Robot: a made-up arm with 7 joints. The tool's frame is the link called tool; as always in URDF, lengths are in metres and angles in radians. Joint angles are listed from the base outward. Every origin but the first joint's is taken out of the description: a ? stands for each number. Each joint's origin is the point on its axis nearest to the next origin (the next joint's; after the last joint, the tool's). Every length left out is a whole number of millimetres.
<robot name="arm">
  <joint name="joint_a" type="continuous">
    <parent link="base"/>
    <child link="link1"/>
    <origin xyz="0 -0.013 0.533" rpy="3.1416 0 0"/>
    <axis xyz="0 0 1"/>
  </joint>
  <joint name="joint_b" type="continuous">
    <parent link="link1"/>
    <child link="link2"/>
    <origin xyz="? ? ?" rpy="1.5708 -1.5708 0"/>
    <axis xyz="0 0 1"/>
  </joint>
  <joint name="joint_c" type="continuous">
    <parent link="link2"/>
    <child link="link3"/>
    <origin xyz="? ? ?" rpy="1.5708 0 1.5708"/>
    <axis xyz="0 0 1"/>
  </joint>
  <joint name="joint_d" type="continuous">
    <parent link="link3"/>
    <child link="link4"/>
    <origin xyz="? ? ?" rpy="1.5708 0 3.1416"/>
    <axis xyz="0 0 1"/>
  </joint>
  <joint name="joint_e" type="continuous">
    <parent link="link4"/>
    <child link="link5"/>
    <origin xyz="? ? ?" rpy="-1.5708 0 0"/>
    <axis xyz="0 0 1"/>
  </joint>
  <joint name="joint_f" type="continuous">
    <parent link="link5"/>
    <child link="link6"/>
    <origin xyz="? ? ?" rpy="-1.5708 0 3.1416"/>
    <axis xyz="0 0 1"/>
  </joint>
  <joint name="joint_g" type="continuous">
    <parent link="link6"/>
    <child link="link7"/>
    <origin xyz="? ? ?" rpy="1.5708 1.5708 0"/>
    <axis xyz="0 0 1"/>
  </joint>
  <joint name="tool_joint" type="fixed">
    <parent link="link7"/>
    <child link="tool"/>
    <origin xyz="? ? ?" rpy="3.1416 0 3.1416"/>
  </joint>
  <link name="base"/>
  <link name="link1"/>
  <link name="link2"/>
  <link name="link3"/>
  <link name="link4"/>
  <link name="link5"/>
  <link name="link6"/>
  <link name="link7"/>
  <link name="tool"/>
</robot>
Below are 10 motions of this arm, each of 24 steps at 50 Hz.
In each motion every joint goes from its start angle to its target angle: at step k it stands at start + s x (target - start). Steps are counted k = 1, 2, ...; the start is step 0. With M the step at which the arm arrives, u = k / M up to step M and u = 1 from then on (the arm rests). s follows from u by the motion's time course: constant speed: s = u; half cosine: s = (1 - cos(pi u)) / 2; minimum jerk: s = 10 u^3 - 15 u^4 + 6 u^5.
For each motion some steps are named. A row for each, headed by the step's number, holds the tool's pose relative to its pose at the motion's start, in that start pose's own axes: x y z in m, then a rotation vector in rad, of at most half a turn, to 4 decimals.
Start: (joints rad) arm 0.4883 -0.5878 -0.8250 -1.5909 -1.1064 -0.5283 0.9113
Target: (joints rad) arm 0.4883 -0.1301 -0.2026 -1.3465 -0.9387 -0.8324 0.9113
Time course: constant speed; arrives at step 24
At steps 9, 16, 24:
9: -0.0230 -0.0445 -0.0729 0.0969 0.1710 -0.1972
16: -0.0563 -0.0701 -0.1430 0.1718 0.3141 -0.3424
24: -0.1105 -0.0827 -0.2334 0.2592 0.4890 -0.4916

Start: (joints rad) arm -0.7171 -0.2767 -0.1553 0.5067 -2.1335 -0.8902 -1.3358
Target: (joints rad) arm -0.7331 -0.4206 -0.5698 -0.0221 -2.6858 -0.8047 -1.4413
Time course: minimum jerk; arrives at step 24
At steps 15, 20, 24:
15: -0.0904 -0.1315 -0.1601 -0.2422 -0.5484 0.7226
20: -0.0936 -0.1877 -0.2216 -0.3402 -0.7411 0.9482
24: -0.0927 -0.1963 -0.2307 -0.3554 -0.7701 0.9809

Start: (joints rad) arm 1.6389 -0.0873 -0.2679 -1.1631 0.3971 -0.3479 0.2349
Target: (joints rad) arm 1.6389 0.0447 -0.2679 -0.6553 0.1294 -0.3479 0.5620
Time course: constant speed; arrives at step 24
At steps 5, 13, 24:
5: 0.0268 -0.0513 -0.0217 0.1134 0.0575 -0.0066
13: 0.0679 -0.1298 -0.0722 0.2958 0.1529 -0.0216
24: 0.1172 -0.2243 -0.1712 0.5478 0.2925 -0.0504

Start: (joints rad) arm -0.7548 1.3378 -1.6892 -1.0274 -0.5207 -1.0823 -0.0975
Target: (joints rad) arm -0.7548 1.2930 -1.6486 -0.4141 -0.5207 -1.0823 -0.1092
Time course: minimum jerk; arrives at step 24
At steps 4, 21, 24:
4: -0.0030 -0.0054 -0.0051 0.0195 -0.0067 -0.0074
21: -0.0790 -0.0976 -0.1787 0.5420 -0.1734 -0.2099
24: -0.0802 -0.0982 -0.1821 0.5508 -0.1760 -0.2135

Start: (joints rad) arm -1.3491 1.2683 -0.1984 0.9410 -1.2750 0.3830 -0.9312
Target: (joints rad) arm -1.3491 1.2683 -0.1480 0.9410 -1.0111 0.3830 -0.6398
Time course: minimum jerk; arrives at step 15
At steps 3, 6, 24:
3: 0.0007 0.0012 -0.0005 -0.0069 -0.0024 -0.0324
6: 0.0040 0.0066 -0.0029 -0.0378 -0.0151 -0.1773
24: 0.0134 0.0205 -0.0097 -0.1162 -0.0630 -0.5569

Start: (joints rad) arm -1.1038 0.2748 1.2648 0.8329 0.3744 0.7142 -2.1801
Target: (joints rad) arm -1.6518 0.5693 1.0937 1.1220 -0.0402 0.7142 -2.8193
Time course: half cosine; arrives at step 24
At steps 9, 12, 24:
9: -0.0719 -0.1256 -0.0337 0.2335 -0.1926 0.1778
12: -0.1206 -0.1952 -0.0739 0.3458 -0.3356 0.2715
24: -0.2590 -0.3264 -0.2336 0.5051 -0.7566 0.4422

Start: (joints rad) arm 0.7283 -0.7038 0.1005 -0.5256 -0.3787 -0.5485 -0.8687
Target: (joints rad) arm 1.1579 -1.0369 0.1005 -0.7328 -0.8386 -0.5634 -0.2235
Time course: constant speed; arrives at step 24
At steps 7, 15, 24:
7: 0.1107 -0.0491 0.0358 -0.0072 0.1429 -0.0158
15: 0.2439 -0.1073 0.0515 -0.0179 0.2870 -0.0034
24: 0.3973 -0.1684 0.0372 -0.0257 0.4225 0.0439

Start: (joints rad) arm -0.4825 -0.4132 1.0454 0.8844 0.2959 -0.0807 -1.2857
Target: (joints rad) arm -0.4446 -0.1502 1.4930 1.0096 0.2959 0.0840 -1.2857
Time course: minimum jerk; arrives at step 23
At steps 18, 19, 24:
18: -0.0970 -0.0835 0.0307 -0.0434 -0.4168 -0.4575
19: -0.0998 -0.0850 0.0308 -0.0477 -0.4303 -0.4731
24: -0.1031 -0.0867 0.0309 -0.0532 -0.4467 -0.4923

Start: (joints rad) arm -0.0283 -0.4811 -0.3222 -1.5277 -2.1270 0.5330 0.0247
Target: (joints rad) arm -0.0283 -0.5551 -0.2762 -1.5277 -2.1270 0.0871 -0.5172
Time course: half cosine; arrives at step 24
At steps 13, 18, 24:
13: 0.0100 0.0210 0.0206 -0.2046 0.0496 0.3080
18: 0.0151 0.0311 0.0285 -0.3038 0.0989 0.4647
24: 0.0177 0.0360 0.0319 -0.3522 0.1302 0.5437

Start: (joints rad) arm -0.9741 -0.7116 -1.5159 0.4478 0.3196 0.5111 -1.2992
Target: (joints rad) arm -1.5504 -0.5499 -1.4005 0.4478 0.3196 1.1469 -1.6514
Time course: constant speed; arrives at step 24
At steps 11, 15, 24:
11: 0.0060 0.0972 -0.0847 0.0858 -0.1305 0.3377
15: -0.0010 0.1290 -0.1135 0.1288 -0.1828 0.4567
24: -0.0310 0.1915 -0.1722 0.2483 -0.3135 0.7083

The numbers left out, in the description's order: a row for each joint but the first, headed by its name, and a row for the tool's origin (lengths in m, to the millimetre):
joint_b: 0.002 0.004 0
joint_c: -0.491 0.027 0
joint_d: 0.005 0.031 0
joint_e: -0.011 -0.287 0
joint_f: -0.023 0.045 0
joint_g: 0.026 0.134 0
tool: -0.001 -0.01 0

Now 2 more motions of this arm.
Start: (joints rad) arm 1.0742 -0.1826 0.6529 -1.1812 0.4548 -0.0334 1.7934
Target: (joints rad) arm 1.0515 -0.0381 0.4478 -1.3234 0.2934 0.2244 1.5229
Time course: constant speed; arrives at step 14
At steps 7, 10, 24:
7: 0.0449 -0.0104 -0.0283 0.0595 0.1680 0.2949
10: 0.0644 -0.0125 -0.0431 0.0886 0.2369 0.4207
24: 0.0900 -0.0133 -0.0653 0.1308 0.3259 0.5872

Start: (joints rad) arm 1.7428 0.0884 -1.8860 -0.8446 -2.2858 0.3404 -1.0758
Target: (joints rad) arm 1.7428 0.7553 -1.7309 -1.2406 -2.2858 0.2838 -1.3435
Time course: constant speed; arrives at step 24
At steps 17, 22, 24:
17: 0.2063 -0.2822 -0.0097 0.2635 0.0061 -0.3598
22: 0.2337 -0.3683 -0.0270 0.3213 -0.0160 -0.4680
24: 0.2406 -0.4019 -0.0352 0.3413 -0.0274 -0.5114

